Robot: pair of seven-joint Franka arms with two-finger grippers.
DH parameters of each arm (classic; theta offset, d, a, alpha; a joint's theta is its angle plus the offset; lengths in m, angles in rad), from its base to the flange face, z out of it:
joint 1: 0 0.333 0 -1.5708
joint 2: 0 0 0 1.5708
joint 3: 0 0.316 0.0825 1.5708
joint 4: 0 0 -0.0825 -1.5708
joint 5: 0 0.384 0 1.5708
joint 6: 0 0 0.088 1.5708
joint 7: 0 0.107 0 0
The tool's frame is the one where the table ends.
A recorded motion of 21 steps. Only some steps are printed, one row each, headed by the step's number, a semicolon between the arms.
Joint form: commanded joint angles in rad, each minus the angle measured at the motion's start. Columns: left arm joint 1, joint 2, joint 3, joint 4, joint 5, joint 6, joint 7; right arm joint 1, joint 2, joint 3, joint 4, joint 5, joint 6, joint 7.
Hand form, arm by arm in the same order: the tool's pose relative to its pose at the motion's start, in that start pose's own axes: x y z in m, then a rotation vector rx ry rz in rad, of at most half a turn. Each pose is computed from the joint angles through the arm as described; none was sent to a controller.
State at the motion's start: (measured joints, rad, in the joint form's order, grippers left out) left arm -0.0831 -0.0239 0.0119 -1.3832 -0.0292 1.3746 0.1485; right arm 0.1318 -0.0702 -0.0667 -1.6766 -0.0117 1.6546 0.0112
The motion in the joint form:
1: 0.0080 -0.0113 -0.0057 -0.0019 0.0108 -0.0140 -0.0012; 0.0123 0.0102 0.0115 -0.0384 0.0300 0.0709 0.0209
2: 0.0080 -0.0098 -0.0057 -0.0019 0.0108 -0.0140 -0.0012; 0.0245 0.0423 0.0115 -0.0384 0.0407 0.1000 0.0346
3: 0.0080 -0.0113 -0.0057 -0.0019 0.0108 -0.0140 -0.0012; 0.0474 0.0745 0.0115 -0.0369 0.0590 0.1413 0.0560
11: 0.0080 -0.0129 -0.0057 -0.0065 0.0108 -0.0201 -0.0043; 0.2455 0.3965 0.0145 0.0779 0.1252 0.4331 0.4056
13: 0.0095 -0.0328 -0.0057 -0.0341 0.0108 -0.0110 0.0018; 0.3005 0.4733 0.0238 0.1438 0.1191 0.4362 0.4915
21: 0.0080 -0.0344 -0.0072 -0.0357 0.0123 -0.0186 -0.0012; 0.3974 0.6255 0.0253 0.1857 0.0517 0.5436 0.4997
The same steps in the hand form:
1: -0.0058 -0.0015 -0.0039 0.0099 -0.0061 -0.0055; 0.0072 -0.0165 0.0176 0.0303 0.0215 0.0008
2: -0.0053 -0.0016 -0.0031 0.0097 -0.0076 -0.0055; 0.0175 -0.0252 0.0330 0.0397 0.0179 0.0047
3: -0.0058 -0.0015 -0.0039 0.0099 -0.0061 -0.0055; 0.0281 -0.0408 0.0469 0.0578 0.0266 0.0081
11: -0.0069 -0.0014 -0.0022 0.0086 -0.0151 -0.0087; 0.0977 -0.1867 0.1645 0.1385 0.0762 0.1933
13: -0.0119 -0.0014 -0.0010 0.0086 -0.0136 -0.0042; 0.1013 -0.2340 0.1841 0.1384 0.0607 0.2123
21: -0.0130 0.0001 -0.0004 0.0090 -0.0214 -0.0045; 0.0975 -0.3062 0.2596 0.0850 0.0817 0.0930

